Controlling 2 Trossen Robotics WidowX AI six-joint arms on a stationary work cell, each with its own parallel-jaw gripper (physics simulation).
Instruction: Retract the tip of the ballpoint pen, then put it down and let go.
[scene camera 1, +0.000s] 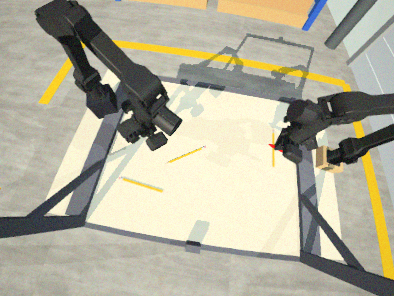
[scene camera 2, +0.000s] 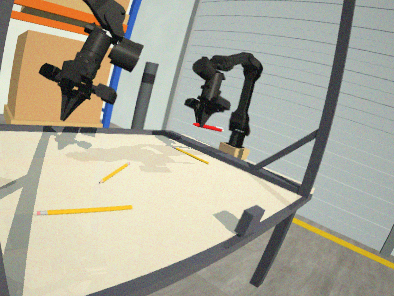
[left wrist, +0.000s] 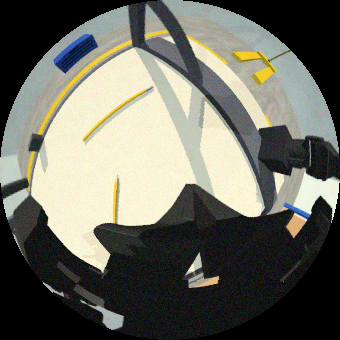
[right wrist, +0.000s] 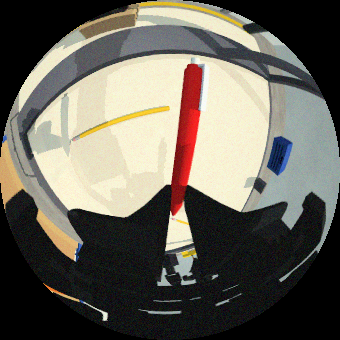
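Where they show: left gripper, fingertip midpoint: (scene camera 1: 143, 134) (scene camera 2: 62, 120) (left wrist: 189, 187) (right wrist: 194, 257); right gripper, fingertip midpoint: (scene camera 1: 274, 148) (scene camera 2: 199, 127) (right wrist: 176, 188); left arm's base, origin of the base link: (scene camera 1: 97, 94) (left wrist: 289, 151) (right wrist: 168, 265); right arm's base, origin of the base link: (scene camera 1: 333, 158) (scene camera 2: 235, 145).
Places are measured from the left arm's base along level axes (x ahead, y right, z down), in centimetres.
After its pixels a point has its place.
The red pen (scene camera 1: 273, 146) {x 62.6, y 42.3, z -2.9 cm} (scene camera 2: 212, 128) {x 67.1, y 46.5, z -2.2 cm} (right wrist: 190, 125) {x 67.8, y 46.2, z -2.8 cm} is held in the air above the table, roughly level in scene camera 2. My right gripper (scene camera 2: 201, 124) {x 63.4, y 42.8, z -1.9 cm} (right wrist: 176, 188) {x 63.4, y 42.8, z -1.9 cm} is shut on it near its narrow end. In the right wrist view the white button (right wrist: 195, 60) {x 71.2, y 49.2, z -2.3 cm} stands out at the far end, beside the pale clip (right wrist: 204, 87) {x 69.4, y 48.2, z -2.9 cm}. The narrow end lies between the fingers, and I cannot tell whether a writing point sticks out. My left gripper (scene camera 2: 63, 119) {x 16.9, y 25.5, z -2.0 cm} (left wrist: 189, 187) {x 16.9, y 25.5, z -2.0 cm} is shut and empty, raised above the table and apart from the pen.
One yellow pencil (scene camera 1: 273, 159) {x 68.7, y 45.0, z 10.0 cm} (scene camera 2: 192, 156) {x 70.6, y 41.0, z 10.4 cm} (right wrist: 120, 120) {x 70.8, y 40.6, z 10.0 cm} lies below the right gripper. Another pencil (scene camera 1: 186, 154) {x 31.4, y 33.0, z 9.9 cm} (scene camera 2: 115, 173) {x 30.1, y 33.7, z 10.2 cm} (left wrist: 116, 200) {x 27.5, y 33.4, z 10.0 cm} lies mid-table, and a third (scene camera 1: 143, 185) {x 11.5, y 41.5, z 10.0 cm} (scene camera 2: 85, 210) {x 9.8, y 40.8, z 10.1 cm} (left wrist: 115, 109) {x 10.1, y 40.4, z 10.0 cm} lies nearer the front. Dark rails border the table (scene camera 1: 225, 200) {x 41.8, y 55.7, z 10.6 cm} (scene camera 2: 165, 225) {x 17.6, y 53.4, z 10.6 cm}.
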